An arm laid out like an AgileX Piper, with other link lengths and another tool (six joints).
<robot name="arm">
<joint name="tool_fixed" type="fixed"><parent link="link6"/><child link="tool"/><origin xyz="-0.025 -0.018 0.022" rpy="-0.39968 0 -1.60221"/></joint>
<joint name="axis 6" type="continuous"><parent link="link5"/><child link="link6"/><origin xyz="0 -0.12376 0" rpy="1.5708 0 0"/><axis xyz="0 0 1"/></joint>
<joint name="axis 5" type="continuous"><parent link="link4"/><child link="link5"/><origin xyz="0 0 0" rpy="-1.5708 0 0"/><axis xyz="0 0 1"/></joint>
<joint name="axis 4" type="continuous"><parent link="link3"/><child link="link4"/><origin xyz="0.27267 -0.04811 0" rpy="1.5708 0 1.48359"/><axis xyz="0 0 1"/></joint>
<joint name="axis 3" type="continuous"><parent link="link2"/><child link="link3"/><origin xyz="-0.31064 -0.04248 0"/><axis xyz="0 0 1"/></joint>
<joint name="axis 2" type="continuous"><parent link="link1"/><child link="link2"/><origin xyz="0 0 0" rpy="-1.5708 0 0"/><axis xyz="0 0 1"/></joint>
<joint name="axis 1" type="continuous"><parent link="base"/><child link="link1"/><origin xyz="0 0 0.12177"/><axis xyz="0 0 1"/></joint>
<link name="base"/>
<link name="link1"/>
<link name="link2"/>
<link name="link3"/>
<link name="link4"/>
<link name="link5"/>
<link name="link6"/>
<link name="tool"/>
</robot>
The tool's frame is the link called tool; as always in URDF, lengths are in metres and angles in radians. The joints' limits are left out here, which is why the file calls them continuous.
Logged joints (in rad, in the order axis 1, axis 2, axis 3, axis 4, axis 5, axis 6), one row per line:
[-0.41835, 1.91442, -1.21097, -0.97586, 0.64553, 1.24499]
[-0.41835, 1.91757, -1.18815, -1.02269, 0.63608, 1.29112]
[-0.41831, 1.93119, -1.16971, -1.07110, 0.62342, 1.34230]
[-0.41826, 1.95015, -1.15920, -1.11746, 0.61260, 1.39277]
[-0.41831, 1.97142, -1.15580, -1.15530, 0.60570, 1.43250]
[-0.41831, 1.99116, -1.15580, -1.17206, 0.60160, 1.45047]
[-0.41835, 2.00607, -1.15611, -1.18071, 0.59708, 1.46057]
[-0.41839, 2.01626, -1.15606, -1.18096, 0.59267, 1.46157]
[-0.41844, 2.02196, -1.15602, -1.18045, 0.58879, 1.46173]
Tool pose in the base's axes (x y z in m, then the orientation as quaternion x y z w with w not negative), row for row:
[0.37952, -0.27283, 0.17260, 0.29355, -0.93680, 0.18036, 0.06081]
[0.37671, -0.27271, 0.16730, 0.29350, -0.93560, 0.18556, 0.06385]
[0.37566, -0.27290, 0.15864, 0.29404, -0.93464, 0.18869, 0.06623]
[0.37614, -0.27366, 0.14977, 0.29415, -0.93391, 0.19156, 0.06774]
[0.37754, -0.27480, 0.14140, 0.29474, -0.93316, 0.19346, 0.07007]
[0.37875, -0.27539, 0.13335, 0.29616, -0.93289, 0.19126, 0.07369]
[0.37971, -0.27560, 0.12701, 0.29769, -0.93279, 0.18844, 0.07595]
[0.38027, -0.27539, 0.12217, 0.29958, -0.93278, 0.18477, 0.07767]
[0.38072, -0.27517, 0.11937, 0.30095, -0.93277, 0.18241, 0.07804]
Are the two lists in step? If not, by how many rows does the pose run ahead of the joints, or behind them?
They are in step.
